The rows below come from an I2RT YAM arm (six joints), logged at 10 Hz.
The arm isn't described. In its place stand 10 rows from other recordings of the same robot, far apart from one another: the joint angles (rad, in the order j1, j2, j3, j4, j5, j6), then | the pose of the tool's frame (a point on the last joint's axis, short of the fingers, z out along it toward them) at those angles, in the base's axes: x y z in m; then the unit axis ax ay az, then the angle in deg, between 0 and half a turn.
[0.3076 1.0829 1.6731 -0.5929 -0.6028 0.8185] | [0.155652 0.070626 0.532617 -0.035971 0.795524 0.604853 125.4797]
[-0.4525 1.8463 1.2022 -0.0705 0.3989 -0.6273] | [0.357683 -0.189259 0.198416 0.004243 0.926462 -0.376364 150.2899]
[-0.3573 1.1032 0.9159 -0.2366 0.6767 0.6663] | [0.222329 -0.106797 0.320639 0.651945 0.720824 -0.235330 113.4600]
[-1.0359 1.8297 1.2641 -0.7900 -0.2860 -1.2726] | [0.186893 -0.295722 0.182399 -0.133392 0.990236 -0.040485 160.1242]
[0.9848 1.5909 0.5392 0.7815 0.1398 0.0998] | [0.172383 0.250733 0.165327 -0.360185 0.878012 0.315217 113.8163]
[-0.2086 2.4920 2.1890 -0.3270 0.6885 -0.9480] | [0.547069 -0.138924 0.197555 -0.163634 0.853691 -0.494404 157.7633]
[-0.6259 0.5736 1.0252 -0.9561 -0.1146 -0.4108] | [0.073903 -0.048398 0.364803 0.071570 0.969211 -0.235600 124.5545]
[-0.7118 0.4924 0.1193 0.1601 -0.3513 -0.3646] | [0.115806 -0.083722 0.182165 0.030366 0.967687 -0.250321 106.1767]
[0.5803 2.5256 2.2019 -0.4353 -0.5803 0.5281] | [0.459403 0.324523 0.173572 -0.138244 0.892228 0.429904 158.8663]
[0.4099 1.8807 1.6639 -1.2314 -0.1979 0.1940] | [0.332891 0.152277 0.262732 -0.113076 0.987218 0.112317 176.6902]
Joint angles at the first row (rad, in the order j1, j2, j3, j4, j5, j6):
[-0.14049 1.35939 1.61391 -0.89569 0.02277 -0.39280]
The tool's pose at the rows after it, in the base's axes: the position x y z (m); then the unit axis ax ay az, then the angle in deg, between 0 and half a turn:
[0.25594 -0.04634 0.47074 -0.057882 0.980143 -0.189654 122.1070]
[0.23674 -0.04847 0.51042 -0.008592 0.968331 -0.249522 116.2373]
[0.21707 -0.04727 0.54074 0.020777 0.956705 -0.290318 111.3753]
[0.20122 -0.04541 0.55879 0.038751 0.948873 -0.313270 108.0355]
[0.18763 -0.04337 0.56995 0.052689 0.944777 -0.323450 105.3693]
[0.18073 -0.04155 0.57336 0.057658 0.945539 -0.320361 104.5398]
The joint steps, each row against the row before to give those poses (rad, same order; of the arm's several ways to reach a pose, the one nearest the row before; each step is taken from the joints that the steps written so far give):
[-0.02604 -0.00772 0.14393 -0.00937 0.06935 0.05356]
[-0.00832 -0.00388 0.13608 -0.00764 0.09283 0.01934]
[-0.00154 -0.00379 0.11181 -0.00875 0.05460 0.00237]
[0.00001 -0.00897 0.06521 -0.00332 0.02761 0.00143]
[-0.00001 -0.01558 0.03400 0.00084 0.01094 0.00872]
[0.00313 -0.00933 0.01330 -0.01209 -0.00007 0.01101]

